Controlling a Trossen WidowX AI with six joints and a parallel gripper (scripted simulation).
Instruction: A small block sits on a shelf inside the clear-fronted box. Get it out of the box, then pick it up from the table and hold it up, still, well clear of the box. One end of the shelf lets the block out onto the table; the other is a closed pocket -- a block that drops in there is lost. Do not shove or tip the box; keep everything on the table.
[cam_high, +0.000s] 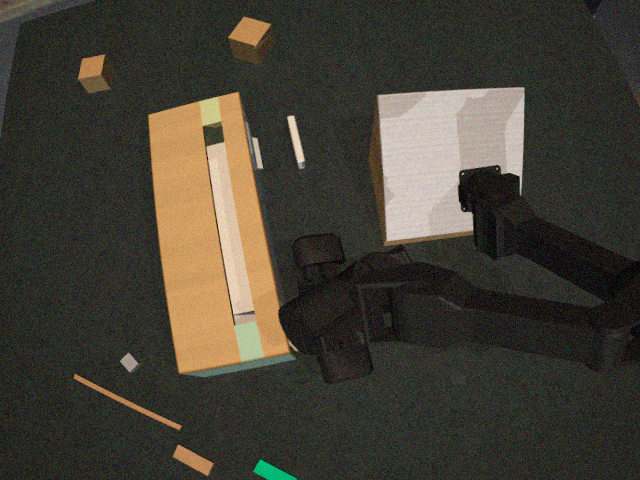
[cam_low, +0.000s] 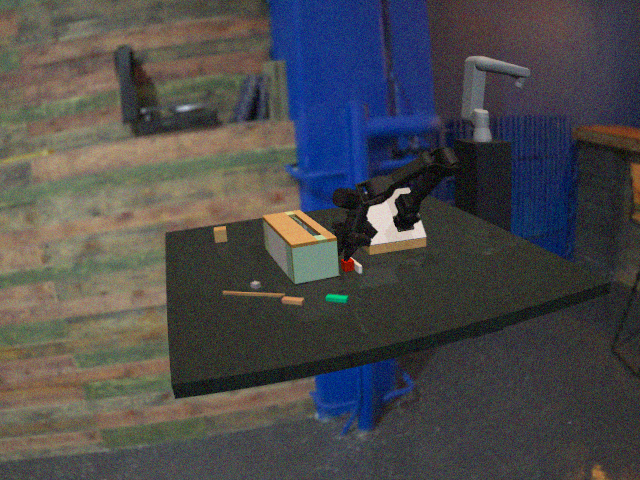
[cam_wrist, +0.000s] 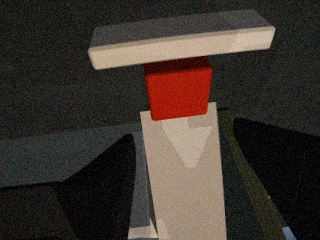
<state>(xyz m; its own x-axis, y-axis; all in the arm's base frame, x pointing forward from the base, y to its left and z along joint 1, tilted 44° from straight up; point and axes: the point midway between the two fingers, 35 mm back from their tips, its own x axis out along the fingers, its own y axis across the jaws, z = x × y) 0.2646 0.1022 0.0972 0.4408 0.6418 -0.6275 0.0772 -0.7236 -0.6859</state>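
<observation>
My gripper tip is now 20 mm past the red block and 30 mm above it. The rest, counted from my gripper tip: box 70 mm ahead, 150 mm to the right, 20 mm above; then green block 80 mm ahead, 210 mm to the left, 40 mm below; then tan tile 200 mm ahead, 180 mm to the left, 40 mm below.
</observation>
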